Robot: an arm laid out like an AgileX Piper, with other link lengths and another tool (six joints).
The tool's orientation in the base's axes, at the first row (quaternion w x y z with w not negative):
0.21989, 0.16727, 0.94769, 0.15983
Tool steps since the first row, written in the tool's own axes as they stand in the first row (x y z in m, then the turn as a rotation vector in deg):
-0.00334, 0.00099, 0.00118, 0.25, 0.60, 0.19
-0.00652, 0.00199, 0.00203, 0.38, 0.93, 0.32
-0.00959, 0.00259, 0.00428, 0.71, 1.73, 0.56
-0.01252, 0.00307, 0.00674, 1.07, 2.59, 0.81
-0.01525, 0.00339, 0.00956, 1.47, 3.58, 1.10
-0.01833, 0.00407, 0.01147, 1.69, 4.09, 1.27
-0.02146, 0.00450, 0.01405, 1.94, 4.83, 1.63
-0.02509, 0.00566, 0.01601, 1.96, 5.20, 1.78
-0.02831, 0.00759, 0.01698, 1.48, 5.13, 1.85
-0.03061, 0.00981, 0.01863, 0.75, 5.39, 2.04
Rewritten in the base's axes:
0.00363, -0.00014, 0.00058, 0.03, 0.68, -0.03
0.00697, -0.00028, 0.00139, 0.06, 1.05, -0.06
0.01078, -0.00042, 0.00081, 0.09, 1.95, -0.08
0.01454, -0.00056, -0.00004, 0.11, 2.91, -0.10
0.01825, -0.00069, -0.00133, 0.16, 4.02, -0.12
0.02193, -0.00083, -0.00158, 0.17, 4.60, -0.16
0.02590, -0.00107, -0.00248, 0.31, 5.44, -0.28
0.03018, -0.00099, -0.00240, 0.46, 5.81, -0.27
0.03385, -0.00029, -0.00133, 0.88, 5.58, -0.18
0.03712, 0.00118, -0.00106, 1.65, 5.57, 0.02

